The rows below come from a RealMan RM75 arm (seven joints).
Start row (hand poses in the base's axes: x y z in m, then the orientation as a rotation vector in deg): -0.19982, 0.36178, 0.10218, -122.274, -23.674, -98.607
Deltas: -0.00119, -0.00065, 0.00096, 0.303, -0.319, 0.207; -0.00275, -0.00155, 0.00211, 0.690, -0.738, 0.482; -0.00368, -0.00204, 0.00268, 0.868, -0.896, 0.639; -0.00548, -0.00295, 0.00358, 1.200, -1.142, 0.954; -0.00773, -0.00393, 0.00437, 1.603, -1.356, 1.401; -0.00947, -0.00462, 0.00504, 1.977, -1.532, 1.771; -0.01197, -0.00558, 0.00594, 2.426, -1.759, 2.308; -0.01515, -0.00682, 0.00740, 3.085, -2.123, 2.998
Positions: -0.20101, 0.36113, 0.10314, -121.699, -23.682, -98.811; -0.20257, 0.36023, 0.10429, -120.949, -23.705, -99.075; -0.20350, 0.35974, 0.10486, -120.615, -23.736, -99.140; -0.20530, 0.35883, 0.10576, -120.016, -23.803, -99.192; -0.20755, 0.35785, 0.10655, -119.320, -23.923, -99.123; -0.20929, 0.35716, 0.10722, -118.717, -23.984, -99.057; -0.21179, 0.35620, 0.10812, -117.930, -24.151, -98.941; -0.21497, 0.35496, 0.10958, -116.807, -24.306, -98.856
